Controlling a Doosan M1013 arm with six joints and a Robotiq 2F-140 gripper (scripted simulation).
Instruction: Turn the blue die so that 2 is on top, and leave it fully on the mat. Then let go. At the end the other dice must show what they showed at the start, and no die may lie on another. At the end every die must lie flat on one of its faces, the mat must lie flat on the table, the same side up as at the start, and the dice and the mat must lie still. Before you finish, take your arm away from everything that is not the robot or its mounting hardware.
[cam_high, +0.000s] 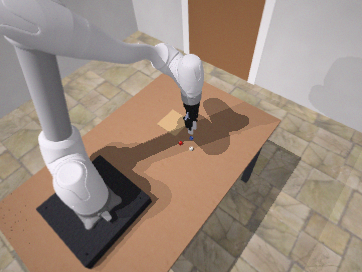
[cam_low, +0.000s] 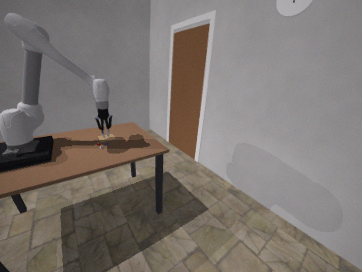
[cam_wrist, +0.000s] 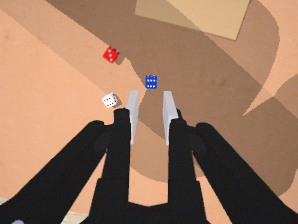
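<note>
The blue die lies 1 cm to the left of my hand and 10 cm below it. The rest, counted from my hand: white die 5 cm behind, 4 cm to the right, 10 cm below; then red die 7 cm behind, 3 cm to the left, 10 cm below; then tan mat 2 cm ahead, 16 cm to the left, 11 cm below.
</note>
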